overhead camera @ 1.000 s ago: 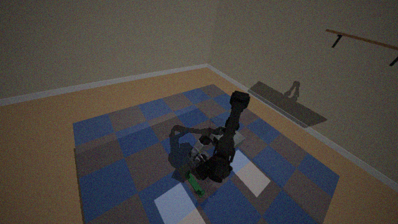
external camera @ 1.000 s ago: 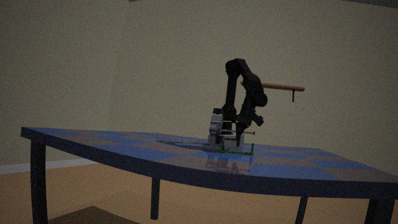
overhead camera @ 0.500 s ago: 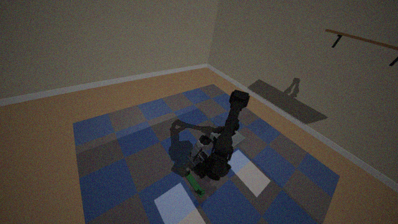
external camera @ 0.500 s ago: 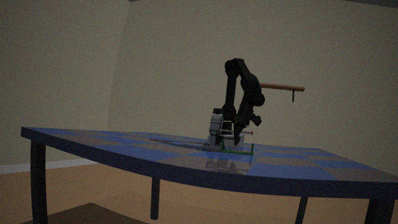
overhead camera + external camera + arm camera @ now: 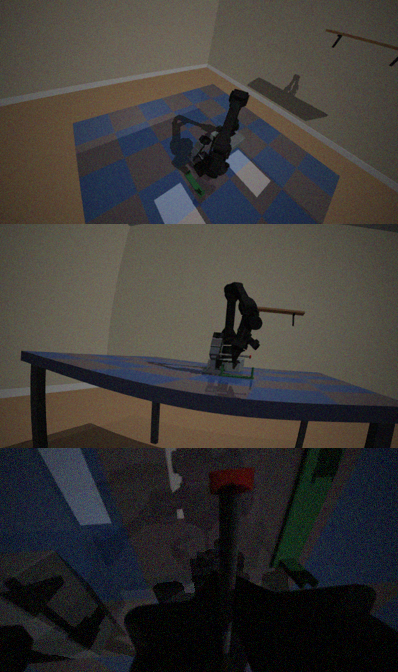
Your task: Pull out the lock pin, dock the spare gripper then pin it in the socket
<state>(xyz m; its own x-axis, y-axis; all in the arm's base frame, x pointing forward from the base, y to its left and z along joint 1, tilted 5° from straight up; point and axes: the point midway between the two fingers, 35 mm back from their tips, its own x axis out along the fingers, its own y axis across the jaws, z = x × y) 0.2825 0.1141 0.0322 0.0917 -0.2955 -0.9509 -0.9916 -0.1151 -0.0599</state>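
The socket lies 8 cm to the right of my gripper tip. The rest, counted from my gripper tip: spare gripper: 9 cm to the right, 7 cm above, 2 cm behind; then green rack: 9 cm ahead, 4 cm to the left, 3 cm below.
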